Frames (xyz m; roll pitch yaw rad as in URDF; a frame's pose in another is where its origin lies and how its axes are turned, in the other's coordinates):
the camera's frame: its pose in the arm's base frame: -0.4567 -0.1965 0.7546 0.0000 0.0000 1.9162
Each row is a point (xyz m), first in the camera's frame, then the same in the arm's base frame.
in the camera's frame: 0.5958 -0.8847 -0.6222
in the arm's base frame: 0.1740 0.6637 0.1324
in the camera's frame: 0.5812 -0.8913 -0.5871
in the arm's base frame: 0.1852 0.6521 0.1675
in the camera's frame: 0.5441 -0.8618 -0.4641
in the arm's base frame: 0.1700 0.6073 0.2905
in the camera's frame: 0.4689 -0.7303 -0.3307
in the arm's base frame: 0.0717 0.4920 0.4239
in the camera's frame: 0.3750 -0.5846 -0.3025
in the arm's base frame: -0.0336 0.3543 0.4521
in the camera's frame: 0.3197 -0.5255 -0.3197
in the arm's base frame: -0.0705 0.2822 0.4349
